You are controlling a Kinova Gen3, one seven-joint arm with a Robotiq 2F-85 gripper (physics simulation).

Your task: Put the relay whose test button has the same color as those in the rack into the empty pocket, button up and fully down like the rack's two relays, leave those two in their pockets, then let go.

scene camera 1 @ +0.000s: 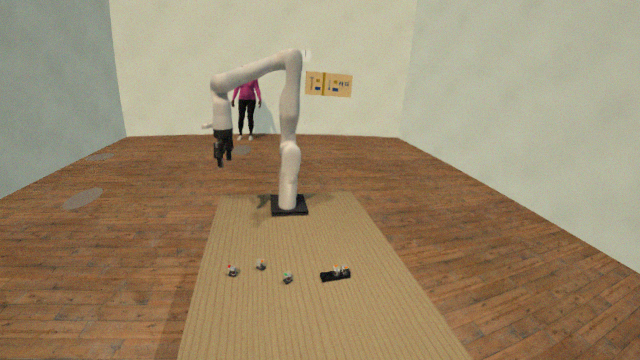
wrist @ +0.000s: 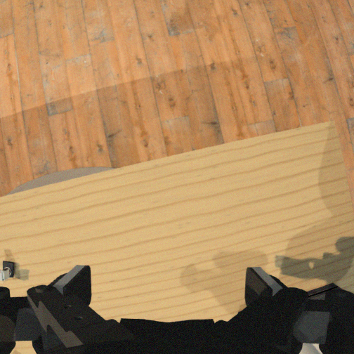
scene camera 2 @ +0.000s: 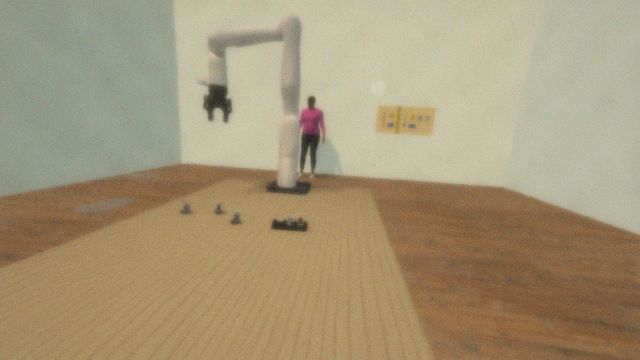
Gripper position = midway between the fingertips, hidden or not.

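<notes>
I can see my gripper point(scene camera 2: 218, 122), and from the wrist too there is my gripper point(wrist: 167, 284).
</notes>
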